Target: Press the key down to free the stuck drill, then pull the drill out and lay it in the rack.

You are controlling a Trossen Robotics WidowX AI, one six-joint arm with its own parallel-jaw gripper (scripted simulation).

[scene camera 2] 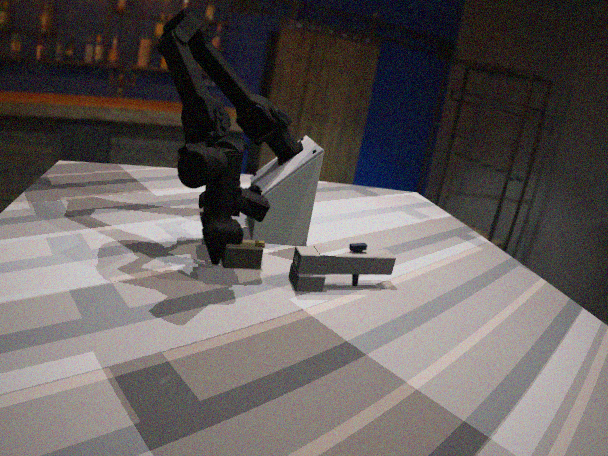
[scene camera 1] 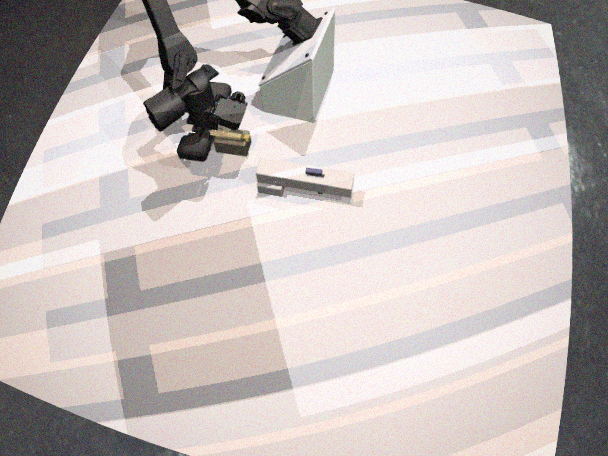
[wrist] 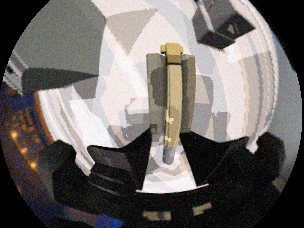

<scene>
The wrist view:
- gripper: 165,129
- drill: 173,97
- rack: 156,79
</scene>
